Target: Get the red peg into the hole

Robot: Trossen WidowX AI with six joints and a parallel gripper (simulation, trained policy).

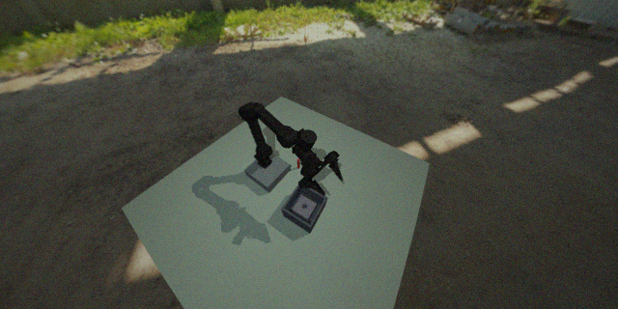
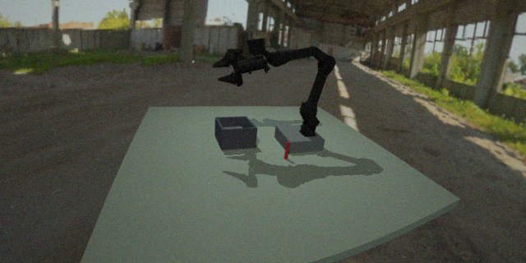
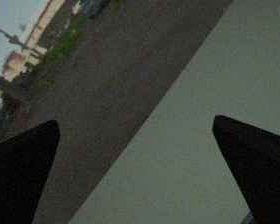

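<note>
Right now my gripper tip is 29 cm above the red peg, 28 cm past it and 18 cm to the right of it. From my gripper tip the other things lie so: dark box (30 cm below, 11 cm behind, 2 cm to the right); plate (28 cm below, 11 cm behind, 2 cm to the right).
</note>
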